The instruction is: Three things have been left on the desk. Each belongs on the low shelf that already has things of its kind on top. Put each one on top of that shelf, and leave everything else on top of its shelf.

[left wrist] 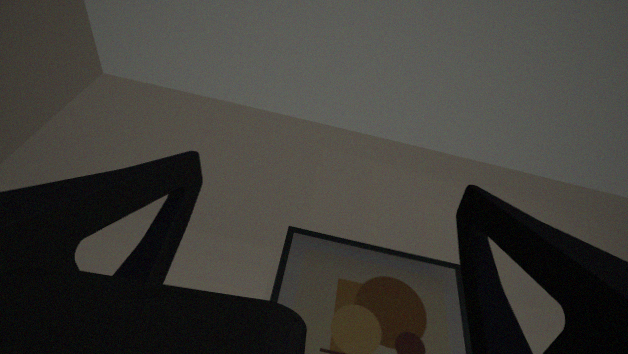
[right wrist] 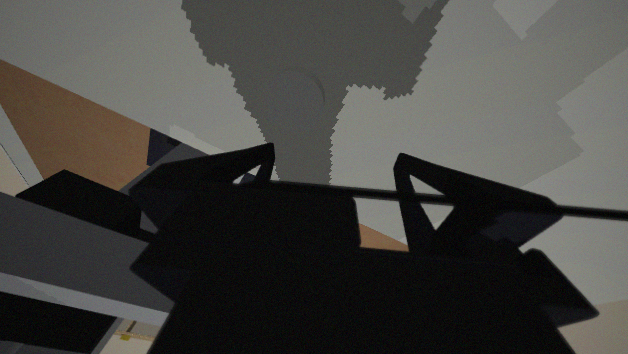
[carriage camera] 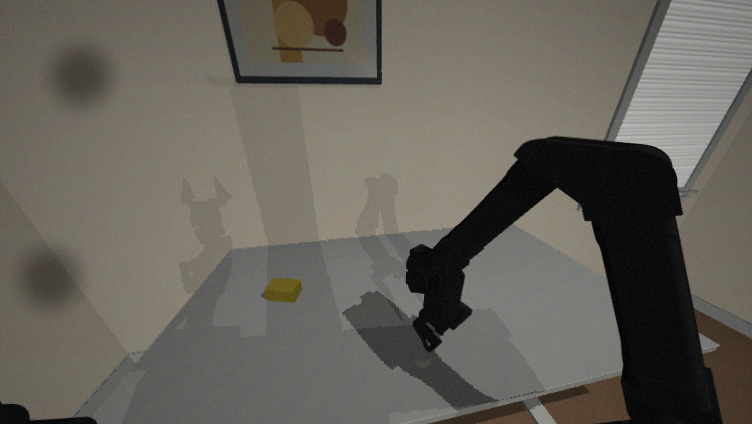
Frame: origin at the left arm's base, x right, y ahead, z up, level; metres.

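Seen in the pictures: left gripper, fingertip midpoint: (left wrist: 328,182); right gripper, fingertip midpoint: (right wrist: 334,155) (carriage camera: 439,338).
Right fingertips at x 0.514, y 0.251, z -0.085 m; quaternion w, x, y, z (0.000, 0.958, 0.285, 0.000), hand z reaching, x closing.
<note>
Offsets run from my right fingertips to a thing's top centre. Level surfaces: height alone.
A yellow block @(dy +0.246, dx -0.465, dz -0.017 m) (carriage camera: 283,290) lies on the grey desk @(dz -0.062 m) (carriage camera: 184,368) at left of centre in the carriage view. A grey round, disc-like thing @(dy -0.002, dx -0.042, dz -0.038 m) (carriage camera: 422,361) (right wrist: 297,97) lies in the arm's shadow on the desk, hard to tell from its top. My right gripper (carriage camera: 433,339) (right wrist: 334,155) is open and empty, pointing down above the desk near the disc; the disc shows beyond its fingertips in the right wrist view. My left gripper (left wrist: 328,182) is open and empty, facing the wall and ceiling. A third desk thing and the shelf tops do not show clearly.
A framed picture (carriage camera: 310,80) (left wrist: 375,246) hangs on the back wall, and a window blind (carriage camera: 684,89) is at the right. Brown floor @(dz -0.782 m) (carriage camera: 734,363) (right wrist: 90,120) shows past the desk edge. A tiny yellow thing (right wrist: 125,337) shows far off at lower left in the right wrist view.
</note>
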